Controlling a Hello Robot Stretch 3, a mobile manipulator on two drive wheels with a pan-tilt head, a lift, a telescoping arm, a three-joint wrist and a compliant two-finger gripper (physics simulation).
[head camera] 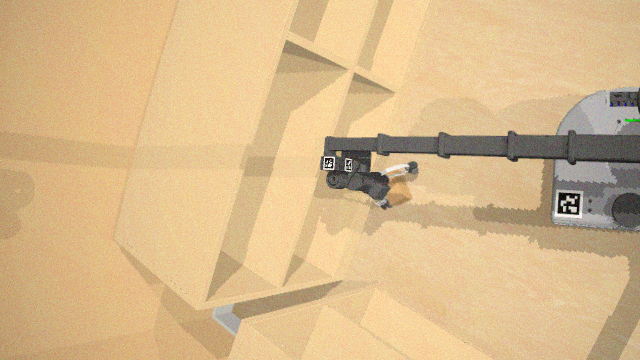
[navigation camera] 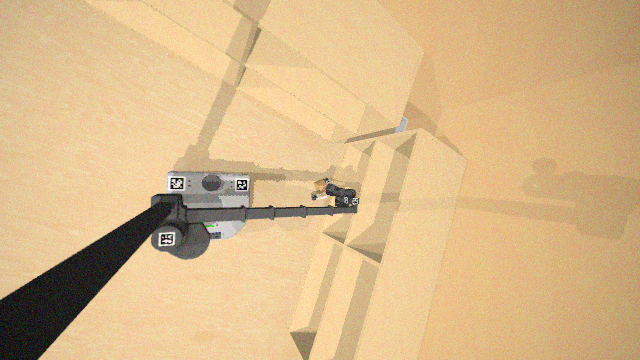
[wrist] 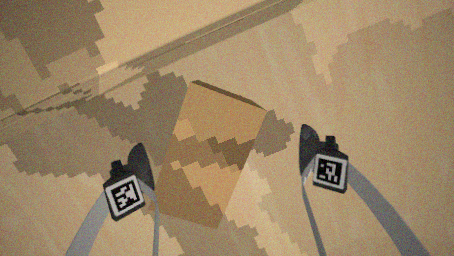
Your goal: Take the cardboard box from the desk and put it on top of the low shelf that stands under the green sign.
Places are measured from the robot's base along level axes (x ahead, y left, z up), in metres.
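Pixels of known places: gripper, fingertip midpoint: (head camera: 402,186) (navigation camera: 318,188); robot's base, link origin: (head camera: 627,208) (navigation camera: 211,182).
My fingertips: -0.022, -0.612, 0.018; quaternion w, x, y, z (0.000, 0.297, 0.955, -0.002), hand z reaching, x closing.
Observation:
Ahead of a thing's pixels: the offset from my fingertips to its top centre, as dx, dy, dz. "spot": to the spot under its first point.
The cardboard box {+0.006, -0.015, +0.042} (head camera: 400,193) (navigation camera: 320,186) (wrist: 215,127) is a small orange-brown block on the floor, close to the front of a low shelf unit. My gripper (head camera: 398,185) (navigation camera: 320,188) (wrist: 224,151) is open. In the wrist view its fingers stand apart either side of the box's lower half, the left finger closer to it, and it seems above the box. In the head view the wrist and one finger partly hide the box. The wide pale top of the shelf unit {spot: -0.127, -0.218, +0.592} (head camera: 200,110) (navigation camera: 425,230) lies beyond the gripper. The green sign and the desk do not show.
A second shelf unit (head camera: 290,335) (navigation camera: 340,60) stands at an angle beside the first, with a grey object {spot: +0.534, -0.650, +0.036} (head camera: 226,318) (navigation camera: 402,124) behind the corner gap. My extended arm (head camera: 475,145) (navigation camera: 287,212) crosses from the base (head camera: 592,175) (navigation camera: 232,200) over the shelf's front edge.

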